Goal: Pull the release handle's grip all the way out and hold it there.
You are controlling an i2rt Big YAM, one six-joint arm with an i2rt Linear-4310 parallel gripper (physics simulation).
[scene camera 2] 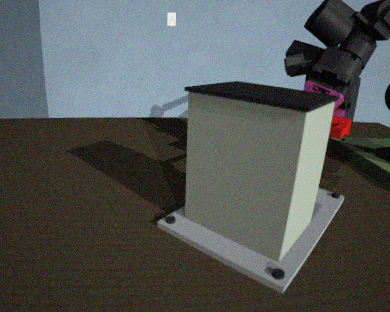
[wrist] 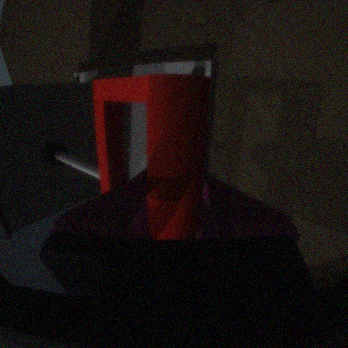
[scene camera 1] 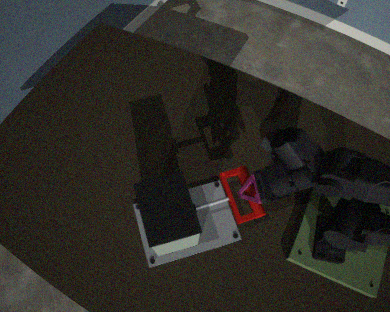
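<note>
The release handle's red rectangular grip (scene camera 1: 250,218) (scene camera 2: 341,127) (wrist: 177,125) stands off the box-shaped housing (scene camera 1: 170,215) (scene camera 2: 245,165). A thin metal rod (scene camera 1: 212,204) (wrist: 77,165) runs between them, and a length of it shows. My gripper (scene camera 1: 250,191) (wrist: 173,174), with magenta fingers, is shut on the grip's outer bar, the one away from the housing. In the wrist view the fingers lie on both sides of that bar and hide its lower part. In the second scene view the housing hides most of the grip and the rod.
The housing stands on a light grey base plate (scene camera 1: 225,232) (scene camera 2: 225,246) with dark bolts at its corners. My arm's base stands on a green plate (scene camera 1: 340,280) to the right of the grip. Dark shadows fall across the brown table top (scene camera 1: 75,175).
</note>
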